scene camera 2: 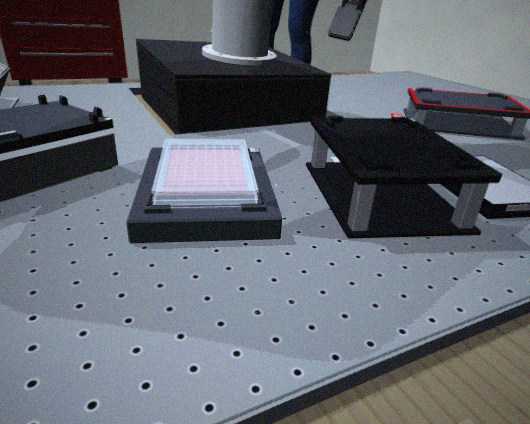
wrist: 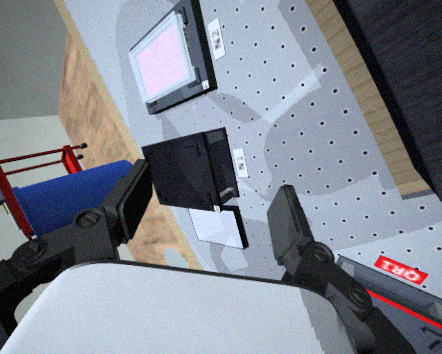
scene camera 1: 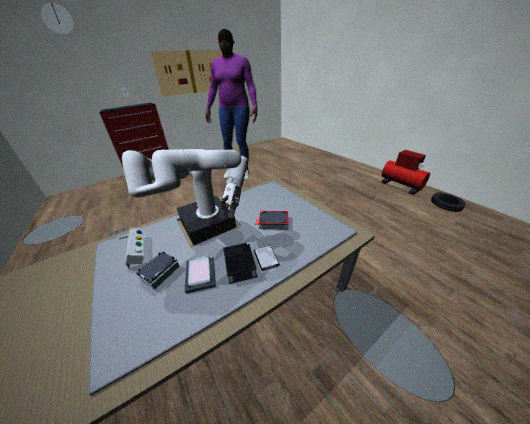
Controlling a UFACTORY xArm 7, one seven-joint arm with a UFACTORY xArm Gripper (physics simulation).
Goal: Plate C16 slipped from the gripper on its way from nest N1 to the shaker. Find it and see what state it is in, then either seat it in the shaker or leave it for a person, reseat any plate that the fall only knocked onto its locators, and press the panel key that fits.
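Where they show: gripper, between the fingertips: (scene camera 2: 334, 16) (wrist: 214, 188) (scene camera 1: 226, 218); arm's base, origin of its link: (scene camera 2: 239, 57) (scene camera 1: 207, 212).
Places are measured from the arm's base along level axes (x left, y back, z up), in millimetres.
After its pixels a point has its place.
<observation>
My gripper (scene camera 1: 230, 206) (wrist: 214, 188) {x 13, y -224, z 78 mm} is open and empty, beside the arm's base and high above the table. A clear plate with pink wells (scene camera 1: 199, 271) {x -200, y -331, z -41 mm} (scene camera 2: 209, 172) {x -206, y -345, z -41 mm} (wrist: 166, 64) {x -180, y -300, z -41 mm} lies on the dark nest N2 (scene camera 1: 194, 288) {x -248, y -383, z -59 mm} (scene camera 2: 205, 227) {x -231, y -393, z -64 mm} (wrist: 207, 70) {x -132, y -257, z -61 mm}; whether it is fully seated I cannot tell. Nest N1 (scene camera 1: 240, 262) {x -44, y -417, z -20 mm} (scene camera 2: 415, 150) {x -32, y -417, z -20 mm} (wrist: 180, 172) {x -34, y -373, z -20 mm}, a black raised stand, has a bare top. The dark clamped device (scene camera 1: 157, 269) {x -344, y -221, z -23 mm} (scene camera 2: 50, 120) {x -313, y -202, z -23 mm}, apparently the shaker, has no visible plate. The button panel (scene camera 1: 132, 255) {x -418, y -77, z -8 mm} stands beside it. I cannot make out plate C16 in these views.
The red-edged QR1 stand (scene camera 1: 273, 218) {x 276, y -253, z -38 mm} (scene camera 2: 465, 101) {x 276, y -251, z -38 mm} is at the right. A white-topped flat pad (scene camera 1: 266, 256) {x 85, y -429, z -64 mm} (scene camera 2: 510, 182) {x 94, y -446, z -64 mm} (wrist: 216, 227) {x 88, y -419, z -64 mm} lies beside N1. The black arm base (scene camera 1: 205, 225) {x -60, y -100, z -5 mm} (scene camera 2: 250, 100) {x -39, y -113, z -43 mm} stands behind the nests. A person in purple (scene camera 1: 232, 80) stands behind the table.
</observation>
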